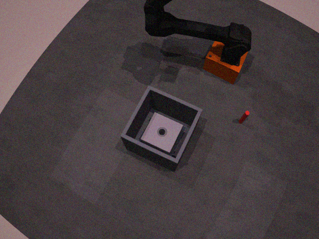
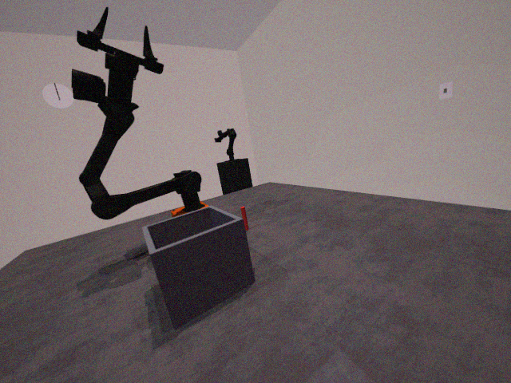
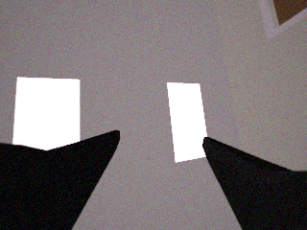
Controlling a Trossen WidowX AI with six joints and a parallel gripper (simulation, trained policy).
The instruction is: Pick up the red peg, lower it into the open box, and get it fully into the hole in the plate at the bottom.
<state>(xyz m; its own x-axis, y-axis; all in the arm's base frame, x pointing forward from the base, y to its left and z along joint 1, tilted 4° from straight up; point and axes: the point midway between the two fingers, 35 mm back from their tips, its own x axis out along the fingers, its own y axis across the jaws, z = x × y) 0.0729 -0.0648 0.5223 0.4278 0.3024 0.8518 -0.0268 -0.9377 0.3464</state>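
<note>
The red peg is 59 cm below my gripper tip, 18 cm to the left of it and 9 cm ahead of it. Round my gripper tip: pale plate 58 cm below, 22 cm ahead, 5 cm to the right.
</note>
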